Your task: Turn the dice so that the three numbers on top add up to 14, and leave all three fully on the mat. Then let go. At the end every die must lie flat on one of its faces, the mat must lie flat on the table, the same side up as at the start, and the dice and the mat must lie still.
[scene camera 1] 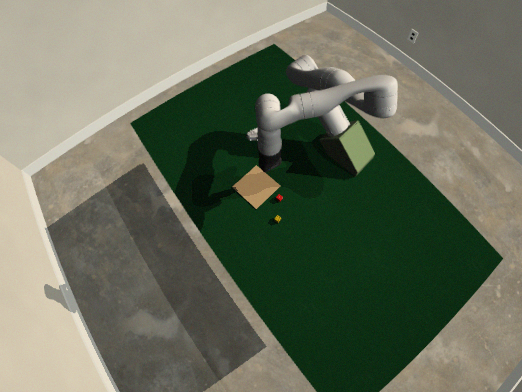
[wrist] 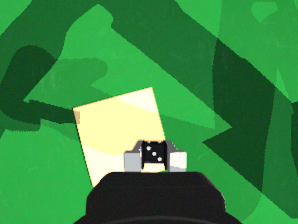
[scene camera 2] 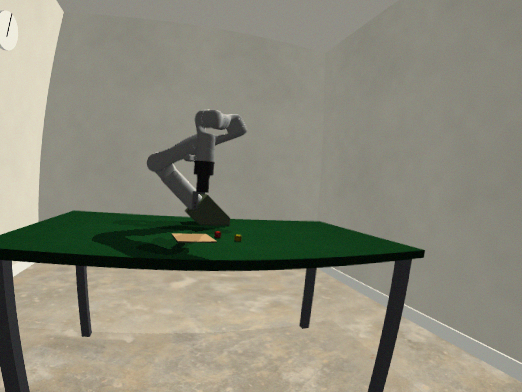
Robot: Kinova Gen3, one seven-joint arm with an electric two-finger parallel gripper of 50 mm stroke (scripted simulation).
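Note:
What the pictures show me is a tan mat, together with my gripper.

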